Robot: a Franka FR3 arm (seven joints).
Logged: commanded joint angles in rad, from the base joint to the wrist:
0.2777 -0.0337 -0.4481 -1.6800 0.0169 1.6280 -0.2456
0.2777 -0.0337 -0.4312 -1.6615 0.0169 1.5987 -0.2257
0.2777 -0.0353 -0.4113 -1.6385 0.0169 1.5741 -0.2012
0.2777 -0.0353 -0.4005 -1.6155 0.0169 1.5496 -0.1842
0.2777 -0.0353 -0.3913 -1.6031 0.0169 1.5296 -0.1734
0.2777 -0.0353 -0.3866 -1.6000 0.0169 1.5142 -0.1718
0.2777 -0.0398 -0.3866 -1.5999 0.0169 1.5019 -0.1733
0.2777 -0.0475 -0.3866 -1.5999 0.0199 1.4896 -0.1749
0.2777 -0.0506 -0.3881 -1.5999 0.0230 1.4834 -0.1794
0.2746 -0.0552 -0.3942 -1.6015 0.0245 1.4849 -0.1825
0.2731 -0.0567 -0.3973 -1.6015 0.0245 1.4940 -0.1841
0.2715 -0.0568 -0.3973 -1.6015 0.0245 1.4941 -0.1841
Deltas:
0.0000 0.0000 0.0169 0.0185 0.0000 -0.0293 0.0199
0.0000 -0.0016 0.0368 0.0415 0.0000 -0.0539 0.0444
0.0000 -0.0016 0.0476 0.0645 0.0000 -0.0784 0.0614
0.0000 -0.0016 0.0568 0.0769 0.0000 -0.0984 0.0722
0.0000 -0.0016 0.0615 0.0800 0.0000 -0.1138 0.0738
0.0000 -0.0061 0.0615 0.0801 0.0000 -0.1261 0.0723
0.0000 -0.0138 0.0615 0.0801 0.0030 -0.1384 0.0707
0.0000 -0.0169 0.0600 0.0801 0.0061 -0.1446 0.0662
-0.0031 -0.0215 0.0539 0.0785 0.0076 -0.1431 0.0631
-0.0046 -0.0230 0.0508 0.0785 0.0076 -0.1340 0.0615
-0.0062 -0.0231 0.0508 0.0785 0.0076 -0.1339 0.0615

